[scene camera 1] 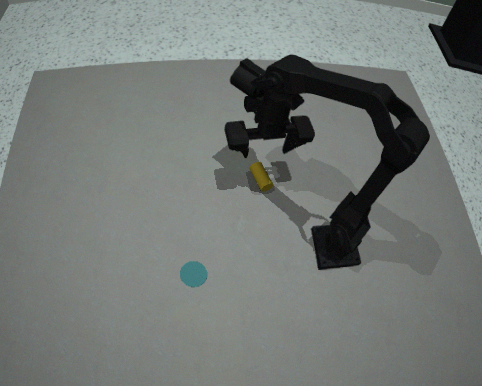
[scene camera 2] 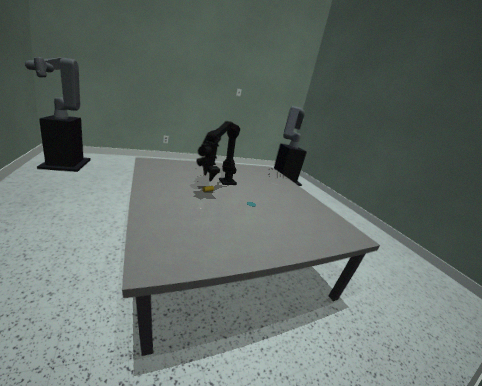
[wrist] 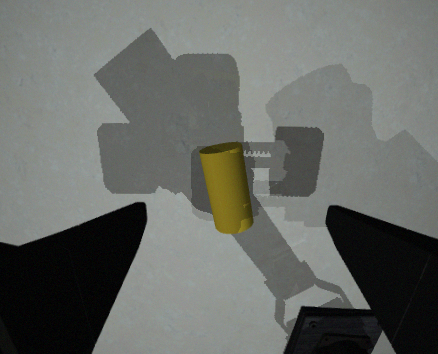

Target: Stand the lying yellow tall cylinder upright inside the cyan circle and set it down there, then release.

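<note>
The yellow tall cylinder lies on its side on the table, in the shadow of the arm. In the wrist view it lies between and a little ahead of the fingertips, its long axis running nearly up and down the view, slightly slanted. My gripper is wide open and empty, pointing down above the table, above the cylinder and apart from it. The cyan circle is a flat disc on the table, at the lower left in scene camera 1; it does not show in the wrist view.
The arm's base stands on the grey table, to the lower right of the cylinder in scene camera 1. Two other grey arms on black pedestals stand on the floor beyond the table.
</note>
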